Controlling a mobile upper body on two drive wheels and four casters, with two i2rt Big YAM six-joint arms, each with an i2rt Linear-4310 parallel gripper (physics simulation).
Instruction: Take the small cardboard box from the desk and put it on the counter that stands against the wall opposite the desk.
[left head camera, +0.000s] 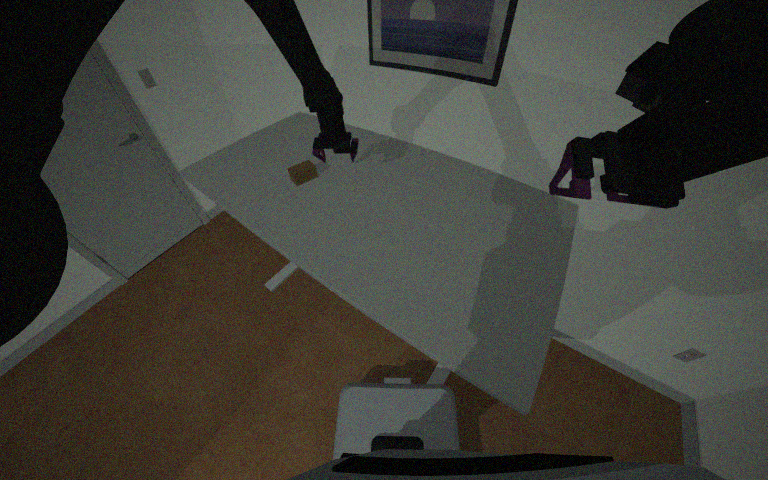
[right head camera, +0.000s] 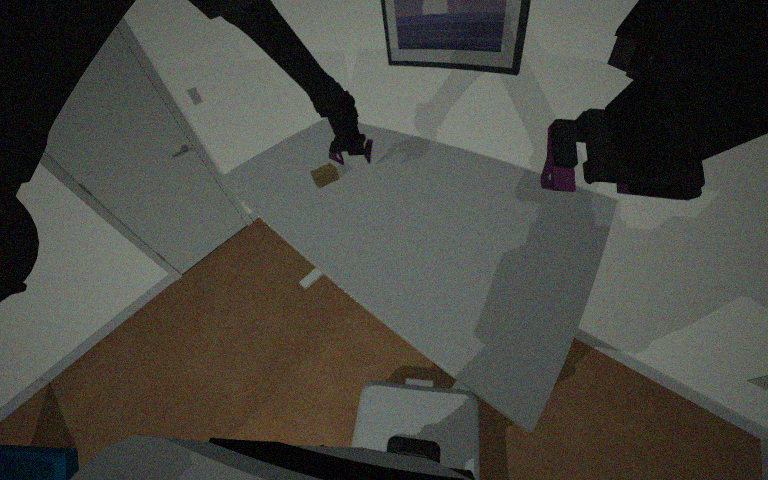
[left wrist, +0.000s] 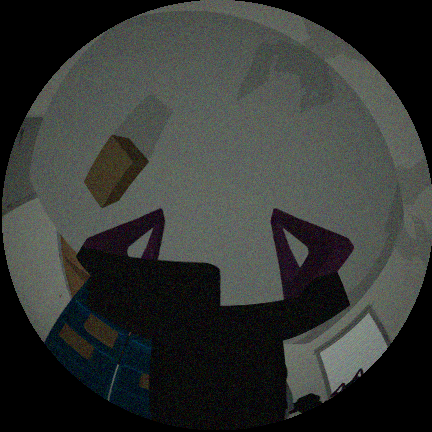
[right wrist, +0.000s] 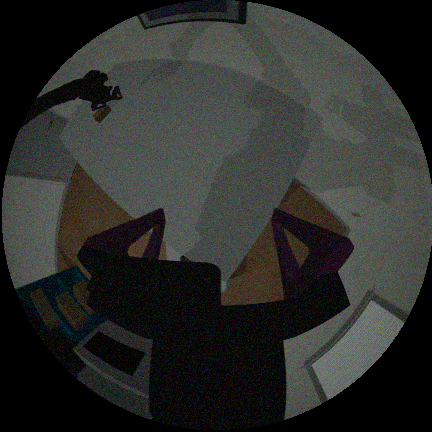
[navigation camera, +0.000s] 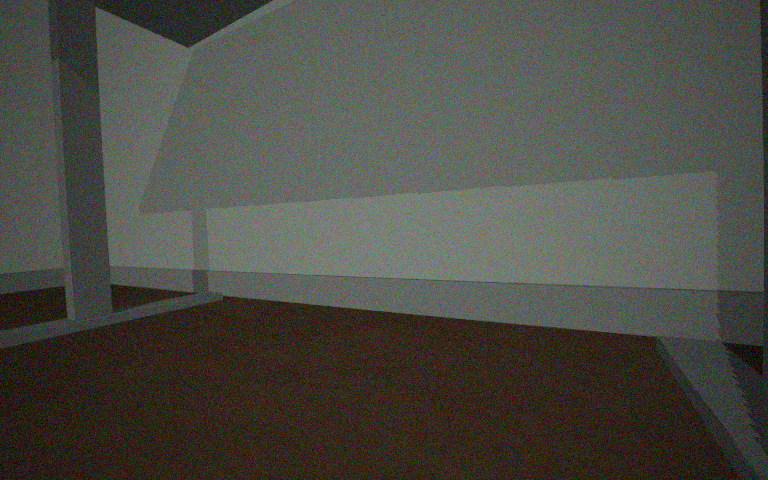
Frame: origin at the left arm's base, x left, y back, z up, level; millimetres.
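Seen in the pictures: left gripper, fingertip midpoint: (left head camera: 339, 161) (right head camera: 356, 162) (left wrist: 217, 214) (right wrist: 113, 101); right gripper, fingertip midpoint: (left head camera: 579, 192) (right head camera: 580, 185) (right wrist: 218, 213).
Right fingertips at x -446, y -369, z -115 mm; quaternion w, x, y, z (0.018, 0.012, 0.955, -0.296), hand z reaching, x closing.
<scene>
Offsets run from my right fingertips to a thing's top centre. "*": to the spot under its first point. Level surfaces: height alone.
The small brown cardboard box @(dx +605, dy -520, dz -295 mm) (left head camera: 302, 172) (right head camera: 325, 175) (left wrist: 112, 170) (right wrist: 102, 114) stands on the grey desk @(dz -345 mm) (left head camera: 396, 226) (right head camera: 419, 237) (left wrist: 215, 125) (right wrist: 165, 130), near its far left end. My left gripper (left head camera: 338, 158) (right head camera: 354, 159) (left wrist: 217, 214) (right wrist: 113, 101) is open and empty above the desk, just right of the box in the head views; in the left wrist view the box lies beyond and to the left of the left fingertip. My right gripper (left head camera: 577, 195) (right wrist: 218, 213) is open and empty near the desk's right end. The counter cannot be made out in these views.
A grey door (left head camera: 124, 158) (right head camera: 152, 152) stands left of the desk. A framed picture (left head camera: 370, 33) (right head camera: 387, 39) hangs on the wall behind. A blue bin unit (left wrist: 100, 367) (right wrist: 55, 285) shows behind the wrists. Desk legs @(* dx +911, dy -836, dz -893 mm) (navigation camera: 84, 169) stand on the brown floor @(dz -1295 mm) (navigation camera: 339, 396).
</scene>
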